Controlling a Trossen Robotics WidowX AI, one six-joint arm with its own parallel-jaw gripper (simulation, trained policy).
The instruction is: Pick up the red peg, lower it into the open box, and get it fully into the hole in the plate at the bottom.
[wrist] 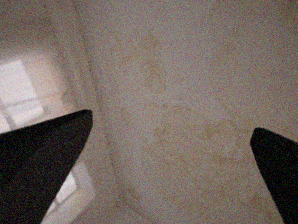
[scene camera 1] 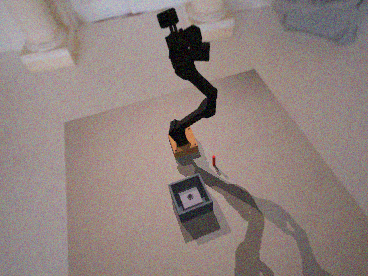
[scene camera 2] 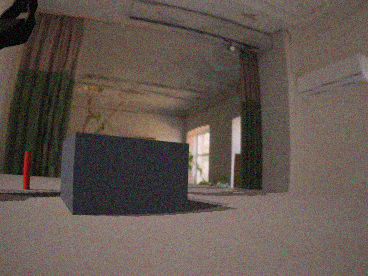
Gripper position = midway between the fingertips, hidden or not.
Labels:
my gripper: wrist 170,126; scene camera 1 168,26; not seen in scene camera 2 (out of frame)

